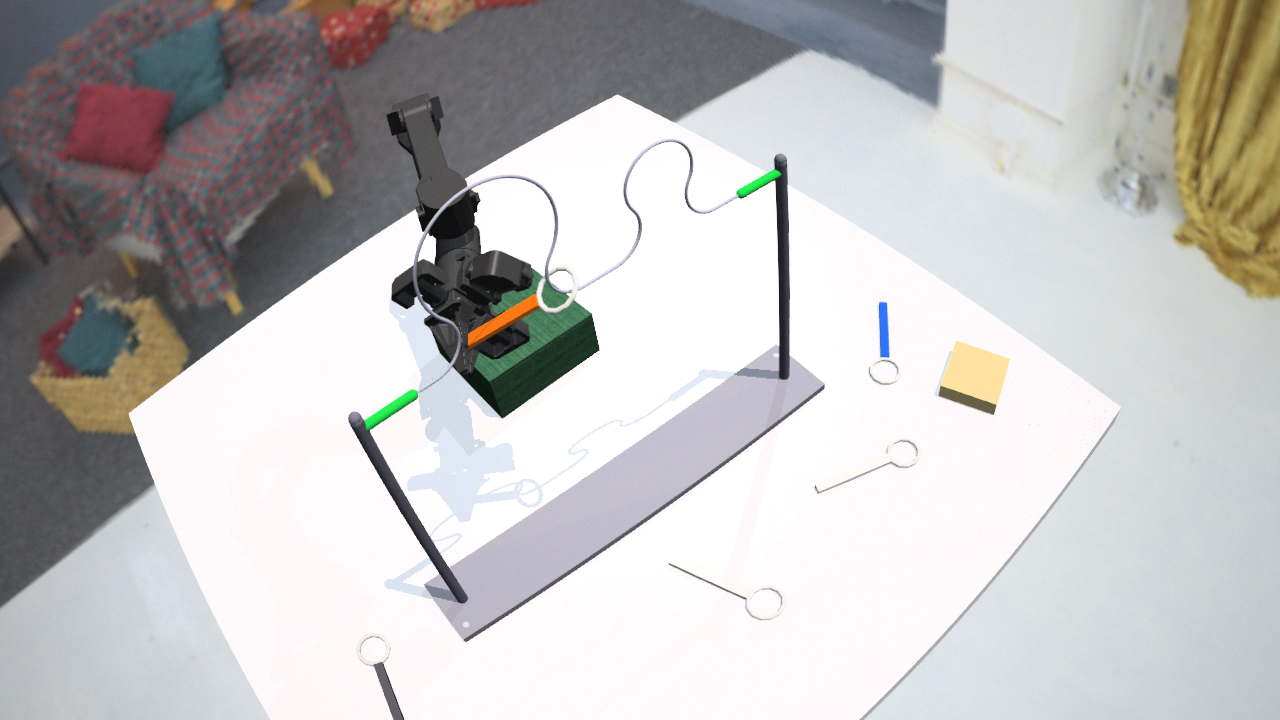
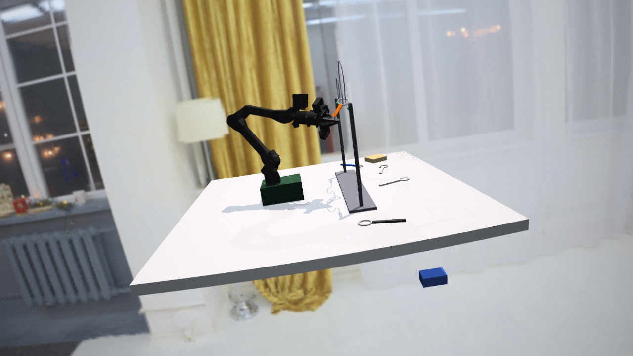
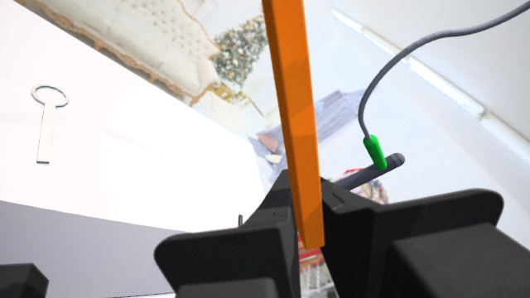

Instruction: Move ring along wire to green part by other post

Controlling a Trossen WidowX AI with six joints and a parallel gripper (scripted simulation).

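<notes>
Now: the ring with orange handle 8 cm to the left of my gripper tip, 5 cm above it and 1 cm ahead of it. From my gripper tip the other things lie so: tan block 67 cm to the left, 33 cm below, 22 cm ahead; then ring with blue handle 60 cm to the left, 34 cm below, 8 cm ahead.
</notes>
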